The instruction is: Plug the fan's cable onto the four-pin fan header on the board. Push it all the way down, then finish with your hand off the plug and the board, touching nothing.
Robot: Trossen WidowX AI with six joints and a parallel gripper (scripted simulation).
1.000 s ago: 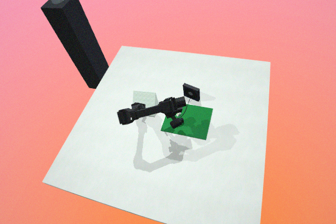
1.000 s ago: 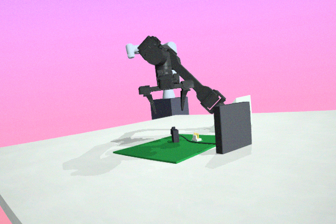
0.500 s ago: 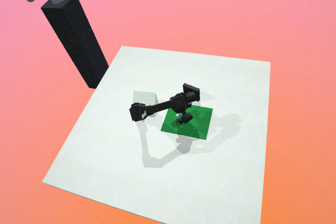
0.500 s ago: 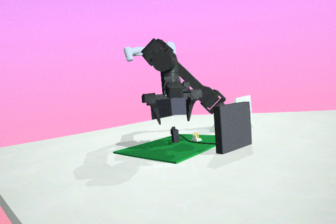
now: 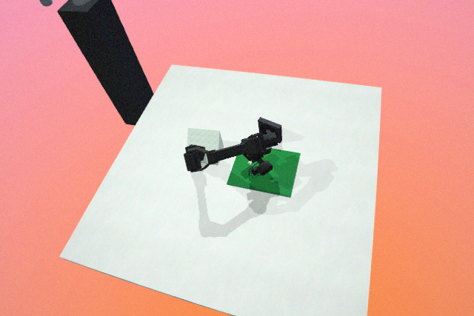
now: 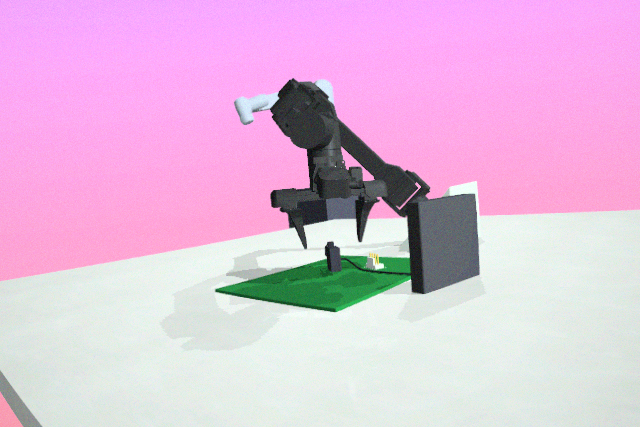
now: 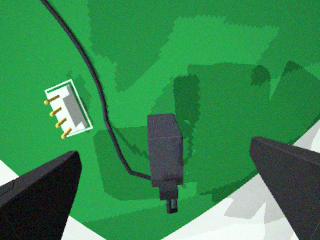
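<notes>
The dark fan plug lies 1 cm behind my gripper tip, 1 cm to the right of it and 2 cm below it. Round my gripper tip: green board: 3 cm ahead, 3 cm to the left, 6 cm below; white four-pin fan header: 4 cm behind, 5 cm to the left, 5 cm below; fan: 1 cm ahead, 20 cm to the left, 1 cm above.
</notes>
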